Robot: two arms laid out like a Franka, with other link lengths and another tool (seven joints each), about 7 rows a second.
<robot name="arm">
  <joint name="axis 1" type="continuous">
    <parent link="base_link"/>
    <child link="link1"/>
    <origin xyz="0 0 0.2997" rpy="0 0 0"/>
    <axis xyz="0 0 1"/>
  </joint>
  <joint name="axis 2" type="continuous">
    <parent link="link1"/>
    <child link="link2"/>
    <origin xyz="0 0 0" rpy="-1.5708 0 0"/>
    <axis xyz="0 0 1"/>
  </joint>
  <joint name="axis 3" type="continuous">
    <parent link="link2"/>
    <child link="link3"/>
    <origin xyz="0 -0.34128 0" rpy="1.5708 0 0"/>
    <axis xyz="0 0 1"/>
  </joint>
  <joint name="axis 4" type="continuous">
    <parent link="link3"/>
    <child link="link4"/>
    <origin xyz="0.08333 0 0" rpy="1.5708 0 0"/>
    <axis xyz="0 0 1"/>
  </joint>
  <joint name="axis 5" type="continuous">
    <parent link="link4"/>
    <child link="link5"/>
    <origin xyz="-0.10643 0.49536 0" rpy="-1.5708 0 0"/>
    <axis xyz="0 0 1"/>
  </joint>
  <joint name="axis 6" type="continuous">
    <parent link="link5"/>
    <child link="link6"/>
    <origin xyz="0 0 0" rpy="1.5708 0 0"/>
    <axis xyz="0 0 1"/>
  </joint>
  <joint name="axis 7" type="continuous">
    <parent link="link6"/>
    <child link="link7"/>
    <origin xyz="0.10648 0 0" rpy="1.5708 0 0"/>
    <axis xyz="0 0 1"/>
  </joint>
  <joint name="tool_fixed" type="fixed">
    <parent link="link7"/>
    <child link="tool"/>
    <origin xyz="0.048 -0.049 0.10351" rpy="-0.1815 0 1.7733"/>
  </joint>
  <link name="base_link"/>
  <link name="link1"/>
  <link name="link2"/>
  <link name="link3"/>
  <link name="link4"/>
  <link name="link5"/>
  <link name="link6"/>
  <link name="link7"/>
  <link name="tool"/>
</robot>
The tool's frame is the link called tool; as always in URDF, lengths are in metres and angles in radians. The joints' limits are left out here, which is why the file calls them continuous.
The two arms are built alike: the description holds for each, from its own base.
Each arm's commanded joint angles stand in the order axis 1, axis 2, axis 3, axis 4, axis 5, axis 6, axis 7.
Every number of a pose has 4 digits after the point. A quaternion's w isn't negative.
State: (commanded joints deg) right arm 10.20 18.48 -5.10 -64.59 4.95 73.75 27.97; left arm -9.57 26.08 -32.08 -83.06 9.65 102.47 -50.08
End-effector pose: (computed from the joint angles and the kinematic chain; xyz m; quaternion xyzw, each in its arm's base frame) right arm 0.8107 0.1191 0.6346 0.4651 -0.8682 -0.1363 0.1063; left arm 0.7027 -0.4204 0.4326 0.6804 -0.7208 -0.0861 0.1006
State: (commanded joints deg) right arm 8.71 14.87 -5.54 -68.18 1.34 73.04 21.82; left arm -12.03 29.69 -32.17 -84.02 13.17 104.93 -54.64
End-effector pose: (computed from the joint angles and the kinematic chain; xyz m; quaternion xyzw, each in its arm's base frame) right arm 0.7915 0.0861 0.6431 0.4897 -0.8554 -0.1160 0.1228; left arm 0.6901 -0.4499 0.3828 0.6877 -0.7135 -0.1009 0.0882
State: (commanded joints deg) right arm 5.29 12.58 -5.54 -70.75 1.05 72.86 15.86; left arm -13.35 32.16 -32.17 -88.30 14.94 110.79 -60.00
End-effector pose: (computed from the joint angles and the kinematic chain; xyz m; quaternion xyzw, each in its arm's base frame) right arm 0.7794 0.0424 0.6465 0.5076 -0.8436 -0.1229 0.1248; left arm 0.6680 -0.4690 0.3186 0.7032 -0.6978 -0.1035 0.0880
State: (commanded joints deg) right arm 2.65 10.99 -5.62 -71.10 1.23 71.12 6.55; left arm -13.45 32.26 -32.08 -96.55 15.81 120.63 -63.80
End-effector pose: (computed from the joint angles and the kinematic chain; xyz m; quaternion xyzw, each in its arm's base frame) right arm 0.7613 0.0151 0.6611 0.5559 -0.8109 -0.1327 0.1258; left arm 0.6351 -0.4735 0.2535 0.7124 -0.6903 -0.0878 0.0913
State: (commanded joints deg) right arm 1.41 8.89 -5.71 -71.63 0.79 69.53 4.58; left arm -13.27 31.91 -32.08 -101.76 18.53 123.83 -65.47
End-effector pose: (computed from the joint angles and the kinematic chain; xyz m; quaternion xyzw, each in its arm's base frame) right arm 0.7432 -0.0019 0.6792 0.5598 -0.8081 -0.1331 0.1260; left arm 0.6117 -0.4673 0.2172 0.7079 -0.6953 -0.0993 0.0749
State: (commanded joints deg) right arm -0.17 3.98 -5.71 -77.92 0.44 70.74 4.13; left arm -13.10 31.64 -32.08 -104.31 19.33 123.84 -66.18
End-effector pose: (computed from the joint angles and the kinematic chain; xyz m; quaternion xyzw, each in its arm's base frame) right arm 0.7182 -0.0244 0.6777 0.5509 -0.8138 -0.1370 0.1245; left arm 0.5979 -0.4603 0.1986 0.7061 -0.6949 -0.1177 0.0687
